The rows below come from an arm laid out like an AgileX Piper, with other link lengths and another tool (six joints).
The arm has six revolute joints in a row. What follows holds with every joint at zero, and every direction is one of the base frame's. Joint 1 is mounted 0.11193 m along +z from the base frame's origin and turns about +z. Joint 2 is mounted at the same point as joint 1 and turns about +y. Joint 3 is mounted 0.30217 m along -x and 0.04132 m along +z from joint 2 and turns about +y. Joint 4 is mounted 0.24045 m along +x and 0.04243 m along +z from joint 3 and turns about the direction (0.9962, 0, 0.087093). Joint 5 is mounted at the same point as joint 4 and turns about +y. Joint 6 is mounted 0.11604 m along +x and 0.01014 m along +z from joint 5 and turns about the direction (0.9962, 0, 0.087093). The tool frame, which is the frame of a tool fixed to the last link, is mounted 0.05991 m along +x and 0.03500 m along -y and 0.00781 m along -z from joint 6; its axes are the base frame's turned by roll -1.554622, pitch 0.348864 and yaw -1.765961 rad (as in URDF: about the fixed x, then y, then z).
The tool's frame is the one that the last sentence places.
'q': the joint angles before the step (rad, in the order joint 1, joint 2, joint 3, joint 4, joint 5, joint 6). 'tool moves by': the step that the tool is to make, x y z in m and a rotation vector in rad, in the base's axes. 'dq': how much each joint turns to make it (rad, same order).
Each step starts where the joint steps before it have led.
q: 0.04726 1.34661 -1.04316 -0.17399 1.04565 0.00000
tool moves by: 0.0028 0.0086 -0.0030 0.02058 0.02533 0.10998
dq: 0.00021 0.00312 0.00000 0.06312 0.00512 -0.13130
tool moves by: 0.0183 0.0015 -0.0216 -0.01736 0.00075 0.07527
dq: -0.00024 0.06206 0.03569 0.00008 -0.10313 -0.06798
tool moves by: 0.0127 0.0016 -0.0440 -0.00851 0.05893 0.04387
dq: -0.00014 0.11026 0.06475 -0.00222 -0.11927 -0.03228
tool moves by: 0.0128 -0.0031 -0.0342 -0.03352 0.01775 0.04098
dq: 0.00021 0.09832 0.04509 -0.04967 -0.12521 0.00027
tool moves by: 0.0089 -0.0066 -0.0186 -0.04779 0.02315 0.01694
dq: 0.00008 0.07392 0.00179 -0.07875 -0.04609 0.04083
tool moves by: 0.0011 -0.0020 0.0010 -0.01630 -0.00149 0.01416
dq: 0.00033 0.00010 0.00020 -0.02200 -0.00093 0.00073
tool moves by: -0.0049 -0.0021 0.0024 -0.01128 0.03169 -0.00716
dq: -0.00007 -0.00379 -0.00927 -0.00220 0.04675 -0.00082
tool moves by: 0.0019 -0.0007 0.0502 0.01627 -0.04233 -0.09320
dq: -0.00019 -0.07939 -0.12965 0.03778 0.17770 0.03730
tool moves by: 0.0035 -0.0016 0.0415 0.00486 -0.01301 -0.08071
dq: 0.00033 -0.02116 -0.15269 0.01102 0.17269 0.04342
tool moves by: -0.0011 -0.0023 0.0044 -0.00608 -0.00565 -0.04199
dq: -0.00001 0.00007 -0.01603 -0.01477 0.01967 0.04408
